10 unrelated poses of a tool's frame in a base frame.
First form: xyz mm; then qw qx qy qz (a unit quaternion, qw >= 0).
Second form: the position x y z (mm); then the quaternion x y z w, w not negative. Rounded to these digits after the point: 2 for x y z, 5 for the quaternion.
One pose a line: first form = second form
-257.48, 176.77, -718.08, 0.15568, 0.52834, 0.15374, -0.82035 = -257.48, 176.77, -718.08, 0.52834, 0.15374, -0.82035, 0.15568
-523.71, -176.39, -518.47, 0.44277, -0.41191, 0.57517, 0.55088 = -523.71, -176.39, -518.47, -0.41191, 0.57517, 0.55088, 0.44277
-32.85, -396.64, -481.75, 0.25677, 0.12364, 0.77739, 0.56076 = -32.85, -396.64, -481.75, 0.12364, 0.77739, 0.56076, 0.25677
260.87, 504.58, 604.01, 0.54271, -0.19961, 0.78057, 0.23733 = 260.87, 504.58, 604.01, -0.19961, 0.78057, 0.23733, 0.54271
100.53, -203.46, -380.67, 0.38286, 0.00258, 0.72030, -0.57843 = 100.53, -203.46, -380.67, 0.00258, 0.72030, -0.57843, 0.38286
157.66, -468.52, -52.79, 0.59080, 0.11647, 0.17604, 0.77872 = 157.66, -468.52, -52.79, 0.11647, 0.17604, 0.77872, 0.59080
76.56, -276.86, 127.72, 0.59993, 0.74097, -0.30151, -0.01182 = 76.56, -276.86, 127.72, 0.74097, -0.30151, -0.01182, 0.59993
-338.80, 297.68, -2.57, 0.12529, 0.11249, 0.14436, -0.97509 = -338.80, 297.68, -2.57, 0.11249, 0.14436, -0.97509, 0.12529
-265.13, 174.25, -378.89, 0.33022, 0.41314, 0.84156, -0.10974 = -265.13, 174.25, -378.89, 0.41314, 0.84156, -0.10974, 0.33022
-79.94, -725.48, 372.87, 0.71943, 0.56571, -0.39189, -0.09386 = -79.94, -725.48, 372.87, 0.56571, -0.39189, -0.09386, 0.71943
